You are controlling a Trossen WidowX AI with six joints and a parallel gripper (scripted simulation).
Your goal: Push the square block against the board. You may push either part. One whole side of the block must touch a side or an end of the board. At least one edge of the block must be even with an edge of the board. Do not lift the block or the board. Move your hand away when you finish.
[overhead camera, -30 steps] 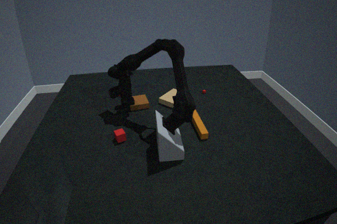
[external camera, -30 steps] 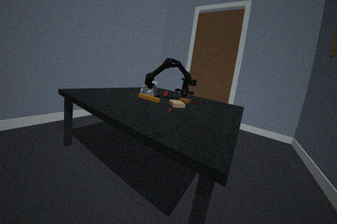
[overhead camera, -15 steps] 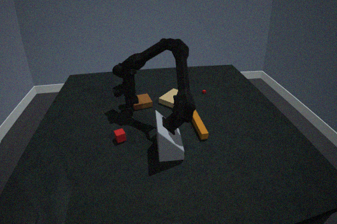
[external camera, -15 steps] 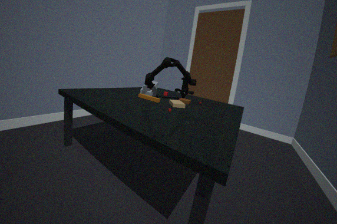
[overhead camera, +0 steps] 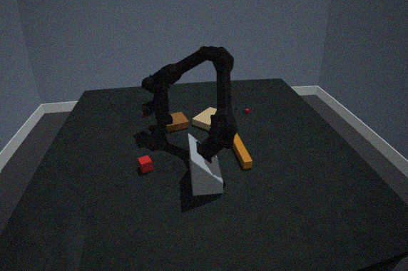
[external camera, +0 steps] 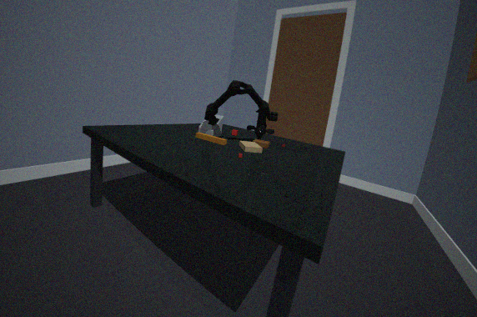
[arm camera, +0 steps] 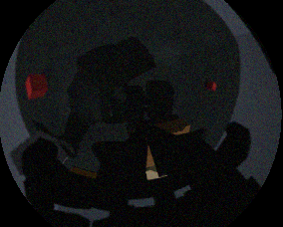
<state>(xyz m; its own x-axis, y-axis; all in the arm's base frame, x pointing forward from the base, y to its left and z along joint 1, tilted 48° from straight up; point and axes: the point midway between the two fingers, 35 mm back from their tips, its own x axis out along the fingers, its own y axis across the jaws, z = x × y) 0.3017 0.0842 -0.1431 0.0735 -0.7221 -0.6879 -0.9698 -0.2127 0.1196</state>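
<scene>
My gripper tip is now 50 mm to the left of the brown block and 50 mm short of it. Round my gripper tip: red cube 260 mm behind, 40 mm to the left, 10 mm above; then orange board 310 mm to the right, 160 mm behind; then tan flat block 210 mm to the right, 70 mm ahead.
</scene>
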